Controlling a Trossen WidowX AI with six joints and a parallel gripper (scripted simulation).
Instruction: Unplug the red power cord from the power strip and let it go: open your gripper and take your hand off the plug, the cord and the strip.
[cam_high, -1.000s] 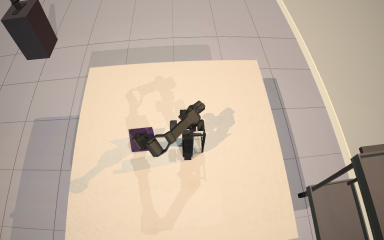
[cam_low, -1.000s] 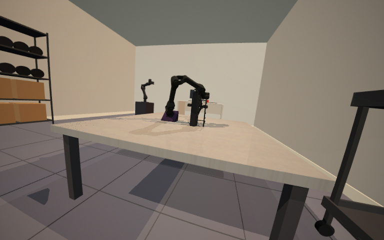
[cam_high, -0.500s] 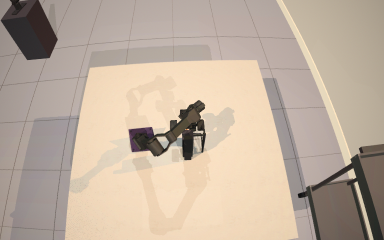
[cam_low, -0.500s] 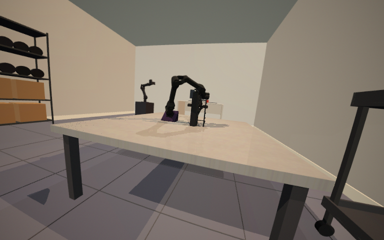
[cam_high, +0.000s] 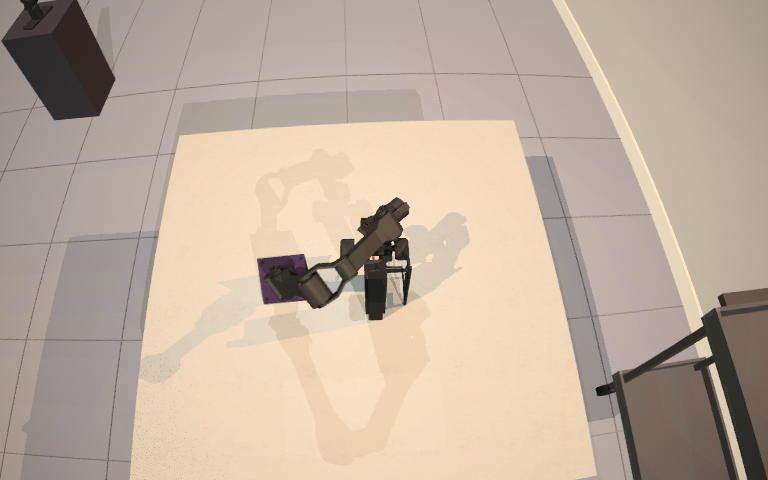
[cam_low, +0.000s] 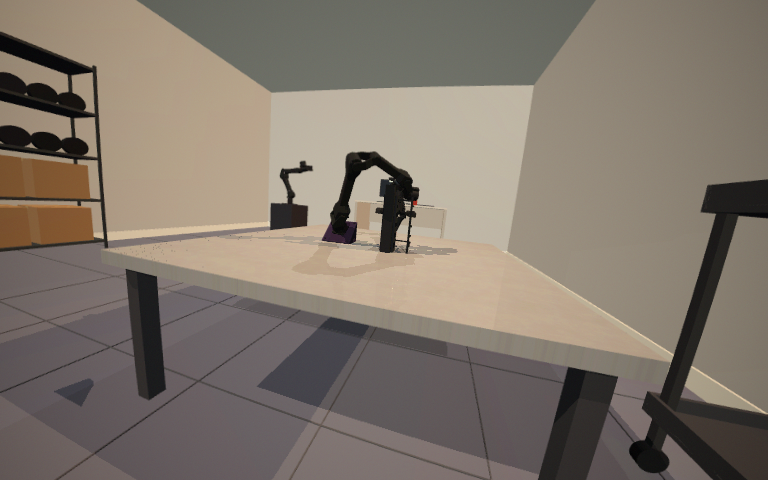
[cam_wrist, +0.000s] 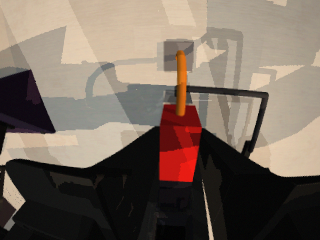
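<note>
My gripper tip is now 3 cm to the left of the red plug.
</note>
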